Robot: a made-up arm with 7 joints. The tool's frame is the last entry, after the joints. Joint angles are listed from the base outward.
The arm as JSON. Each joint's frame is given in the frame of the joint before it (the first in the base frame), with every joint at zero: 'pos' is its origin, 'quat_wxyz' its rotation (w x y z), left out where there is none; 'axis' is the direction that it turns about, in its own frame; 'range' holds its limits. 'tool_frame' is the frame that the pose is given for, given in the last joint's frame.
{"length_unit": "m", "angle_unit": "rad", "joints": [
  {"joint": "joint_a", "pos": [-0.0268, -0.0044, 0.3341], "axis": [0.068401, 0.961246, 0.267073], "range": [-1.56, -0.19]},
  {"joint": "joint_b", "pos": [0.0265, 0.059, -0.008], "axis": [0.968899, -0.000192, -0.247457], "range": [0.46, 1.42]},
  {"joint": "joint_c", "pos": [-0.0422, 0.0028, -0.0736], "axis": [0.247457, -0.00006, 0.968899], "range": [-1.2, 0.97]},
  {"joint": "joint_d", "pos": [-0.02, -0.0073, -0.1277], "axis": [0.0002, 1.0, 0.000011], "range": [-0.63, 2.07]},
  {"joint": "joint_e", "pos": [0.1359, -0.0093, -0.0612], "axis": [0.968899, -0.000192, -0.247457], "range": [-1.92, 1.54]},
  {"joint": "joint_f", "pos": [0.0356, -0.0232, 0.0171], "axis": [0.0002, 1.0, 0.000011], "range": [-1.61, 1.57]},
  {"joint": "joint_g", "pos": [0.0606, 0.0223, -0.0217], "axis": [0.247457, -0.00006, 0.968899], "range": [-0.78, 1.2]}
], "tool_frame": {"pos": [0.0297, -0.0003, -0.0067], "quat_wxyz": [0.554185, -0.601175, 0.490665, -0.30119]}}
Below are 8 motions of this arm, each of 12 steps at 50 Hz.
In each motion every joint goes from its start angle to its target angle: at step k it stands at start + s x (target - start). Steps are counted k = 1, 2, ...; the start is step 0. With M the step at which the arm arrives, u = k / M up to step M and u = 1 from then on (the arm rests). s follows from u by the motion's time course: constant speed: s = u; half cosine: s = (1 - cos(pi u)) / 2; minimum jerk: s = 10 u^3 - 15 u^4 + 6 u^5.
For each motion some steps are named. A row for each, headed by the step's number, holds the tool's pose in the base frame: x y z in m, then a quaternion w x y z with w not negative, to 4 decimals.
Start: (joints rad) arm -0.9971 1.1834 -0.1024 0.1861 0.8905 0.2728 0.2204
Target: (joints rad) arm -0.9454 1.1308 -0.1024 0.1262 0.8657 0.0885 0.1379
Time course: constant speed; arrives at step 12
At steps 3, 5, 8, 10, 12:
3: 0.3413 0.2056 0.4158 0.9517 0.1302 0.1800 0.2120
5: 0.3429 0.2001 0.4112 0.9517 0.1396 0.1916 0.1949
8: 0.3449 0.1917 0.4043 0.9509 0.1539 0.2086 0.1693
10: 0.3459 0.1861 0.3997 0.9497 0.1635 0.2196 0.1522
12: 0.3467 0.1805 0.3950 0.9480 0.1732 0.2303 0.1352

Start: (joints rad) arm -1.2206 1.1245 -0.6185 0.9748 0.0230 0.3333 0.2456
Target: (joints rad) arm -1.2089 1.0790 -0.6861 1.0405 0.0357 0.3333 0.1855
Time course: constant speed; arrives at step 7
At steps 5, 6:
5: 0.3672 0.3278 0.2781 0.8045 -0.2557 0.4672 0.2627
6: 0.3672 0.3276 0.2738 0.7994 -0.2539 0.4757 0.2649

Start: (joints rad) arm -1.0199 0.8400 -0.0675 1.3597 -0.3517 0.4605 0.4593
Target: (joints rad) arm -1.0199 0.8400 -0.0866 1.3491 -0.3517 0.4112 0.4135
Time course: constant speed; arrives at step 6
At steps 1, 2, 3, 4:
1: 0.3068 0.3379 0.1345 0.5821 -0.6773 0.3489 0.2841
2: 0.3078 0.3378 0.1350 0.5850 -0.6762 0.3504 0.2788
3: 0.3089 0.3376 0.1356 0.5878 -0.6752 0.3519 0.2735
4: 0.3099 0.3374 0.1361 0.5906 -0.6740 0.3535 0.2681

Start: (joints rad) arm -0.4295 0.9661 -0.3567 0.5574 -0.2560 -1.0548 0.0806
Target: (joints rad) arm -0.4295 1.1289 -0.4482 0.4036 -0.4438 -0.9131 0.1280
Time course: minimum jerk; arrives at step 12
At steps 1, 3, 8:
1: 0.2698 0.1988 0.1622 0.7754 -0.1374 0.4193 -0.4518
3: 0.2704 0.2001 0.1656 0.7758 -0.1405 0.4191 -0.4503
8: 0.2735 0.2074 0.1870 0.7750 -0.1658 0.4223 -0.4399

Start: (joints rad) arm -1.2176 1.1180 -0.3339 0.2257 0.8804 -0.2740 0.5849
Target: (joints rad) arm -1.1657 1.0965 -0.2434 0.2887 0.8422 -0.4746 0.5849
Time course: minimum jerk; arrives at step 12
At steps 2, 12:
2: 0.3566 0.1140 0.4181 0.9468 0.3142 0.0184 -0.0666
12: 0.3565 0.1226 0.4065 0.9418 0.3070 0.0426 -0.1300

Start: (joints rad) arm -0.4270 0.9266 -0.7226 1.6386 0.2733 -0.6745 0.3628
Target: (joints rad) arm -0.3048 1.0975 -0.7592 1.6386 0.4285 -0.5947 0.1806
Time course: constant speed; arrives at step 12
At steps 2, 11, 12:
2: 0.0812 0.3946 0.0244 0.5609 -0.0557 0.8013 0.2003
11: 0.0303 0.4390 0.0611 0.4203 0.0069 0.8644 0.2761
12: 0.0248 0.4435 0.0661 0.4035 0.0132 0.8695 0.2846

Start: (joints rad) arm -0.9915 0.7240 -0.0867 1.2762 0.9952 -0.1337 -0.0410
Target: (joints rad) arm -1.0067 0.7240 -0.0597 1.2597 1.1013 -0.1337 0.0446
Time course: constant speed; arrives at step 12
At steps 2, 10, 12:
2: 0.3661 0.2533 0.1123 0.6877 -0.0409 0.7069 0.1603
10: 0.3707 0.2518 0.1190 0.7089 -0.0124 0.6838 0.1726
12: 0.3718 0.2514 0.1207 0.7140 -0.0052 0.6778 0.1755

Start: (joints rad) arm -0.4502 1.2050 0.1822 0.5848 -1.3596 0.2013 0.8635
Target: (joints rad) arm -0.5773 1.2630 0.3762 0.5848 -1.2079 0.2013 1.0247
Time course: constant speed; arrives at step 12
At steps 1, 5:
1: 0.2476 0.4018 0.2666 0.5983 -0.7987 -0.0209 0.0610
5: 0.2469 0.4061 0.2959 0.6112 -0.7863 -0.0709 0.0571

